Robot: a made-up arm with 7 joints. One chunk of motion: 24 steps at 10 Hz.
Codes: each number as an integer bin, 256 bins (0 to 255) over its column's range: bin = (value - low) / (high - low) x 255, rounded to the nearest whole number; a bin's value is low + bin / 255 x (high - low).
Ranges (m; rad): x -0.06..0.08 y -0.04..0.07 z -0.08..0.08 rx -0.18..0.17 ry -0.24..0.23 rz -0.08..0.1
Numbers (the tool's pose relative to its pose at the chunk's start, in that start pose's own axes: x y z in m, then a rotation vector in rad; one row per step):
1: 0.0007 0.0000 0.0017 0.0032 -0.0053 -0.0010
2: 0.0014 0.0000 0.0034 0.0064 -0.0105 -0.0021
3: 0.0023 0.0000 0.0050 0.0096 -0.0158 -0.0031
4: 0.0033 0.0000 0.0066 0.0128 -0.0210 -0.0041
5: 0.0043 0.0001 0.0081 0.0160 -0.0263 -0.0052
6: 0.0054 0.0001 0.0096 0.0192 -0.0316 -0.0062
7: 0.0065 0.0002 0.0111 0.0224 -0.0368 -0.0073
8: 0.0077 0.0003 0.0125 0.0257 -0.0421 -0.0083
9: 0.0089 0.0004 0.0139 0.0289 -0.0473 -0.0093
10: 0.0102 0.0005 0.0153 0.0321 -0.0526 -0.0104
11: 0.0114 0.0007 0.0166 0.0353 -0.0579 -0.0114
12: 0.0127 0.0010 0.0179 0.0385 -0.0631 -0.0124
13: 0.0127 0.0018 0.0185 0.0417 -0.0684 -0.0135
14: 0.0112 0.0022 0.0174 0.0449 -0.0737 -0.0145
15: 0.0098 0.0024 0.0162 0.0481 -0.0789 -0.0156
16: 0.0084 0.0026 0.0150 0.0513 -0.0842 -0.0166
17: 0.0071 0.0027 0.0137 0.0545 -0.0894 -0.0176
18: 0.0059 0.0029 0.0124 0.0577 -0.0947 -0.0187
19: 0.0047 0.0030 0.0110 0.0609 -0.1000 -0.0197
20: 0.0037 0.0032 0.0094 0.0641 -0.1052 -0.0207
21: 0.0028 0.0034 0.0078 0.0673 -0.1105 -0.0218
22: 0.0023 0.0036 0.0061 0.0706 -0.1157 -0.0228
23: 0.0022 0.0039 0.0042 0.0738 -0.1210 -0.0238
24: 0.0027 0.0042 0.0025 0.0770 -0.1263 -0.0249
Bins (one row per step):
1: 111 93 130 133 127 112
2: 112 93 133 136 125 110
3: 113 93 135 138 122 109
4: 115 93 138 140 119 108
5: 117 93 140 143 116 106
6: 119 93 143 145 113 105
7: 121 93 145 147 110 103
8: 123 93 147 150 107 102
9: 125 94 150 152 105 100
10: 128 94 152 155 102 99
11: 130 94 154 157 99 97
12: 132 95 156 159 96 96
13: 132 97 157 162 93 94
14: 130 98 155 164 90 93
15: 127 98 153 166 87 91
16: 125 99 151 169 85 90
17: 122 99 149 171 82 88
18: 120 99 147 173 79 87
19: 118 100 145 176 76 85
20: 116 100 142 178 73 84
21: 114 101 140 180 70 82
22: 113 101 137 183 67 81
23: 113 102 134 185 65 80
24: 114 102 131 187 62 78

